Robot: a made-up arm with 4 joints.
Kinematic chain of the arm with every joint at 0, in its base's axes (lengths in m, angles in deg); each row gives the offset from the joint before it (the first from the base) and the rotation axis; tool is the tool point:
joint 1: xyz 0 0 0.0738 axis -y
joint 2: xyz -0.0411 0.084 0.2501 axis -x
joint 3: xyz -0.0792 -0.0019 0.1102 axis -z
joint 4: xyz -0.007 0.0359 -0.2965 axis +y
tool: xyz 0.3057 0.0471 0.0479
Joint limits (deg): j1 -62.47..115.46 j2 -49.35..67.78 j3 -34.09..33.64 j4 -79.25..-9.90
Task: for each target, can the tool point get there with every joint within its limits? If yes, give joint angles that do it. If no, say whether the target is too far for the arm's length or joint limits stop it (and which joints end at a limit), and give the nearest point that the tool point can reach.
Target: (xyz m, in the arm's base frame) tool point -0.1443 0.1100 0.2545
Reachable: yes | joints 80.26 35.35 3.20 -17.64
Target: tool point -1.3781 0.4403 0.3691
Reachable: no: too far | nearest point -0.3985 0.2019 0.1592 | short by 1.030 m
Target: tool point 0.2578 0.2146 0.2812
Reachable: yes | joints -45.03 -13.69 -20.66 -39.66
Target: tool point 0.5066 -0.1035 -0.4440
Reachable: no: joint limits stop it (at a limit: joint 1, joint 2, joint 4) | nearest point 0.2858 -0.0012 0.0229 | short by 0.527 m
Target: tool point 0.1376 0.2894 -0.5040
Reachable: no: joint limits stop it (at a limit: joint 1, joint 2, joint 3, joint 4) | nearest point -0.1399 0.2237 -0.1749 | short by 0.435 m
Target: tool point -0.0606 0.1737 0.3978
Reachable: yes | joints 8.68 22.65 16.56 -62.96
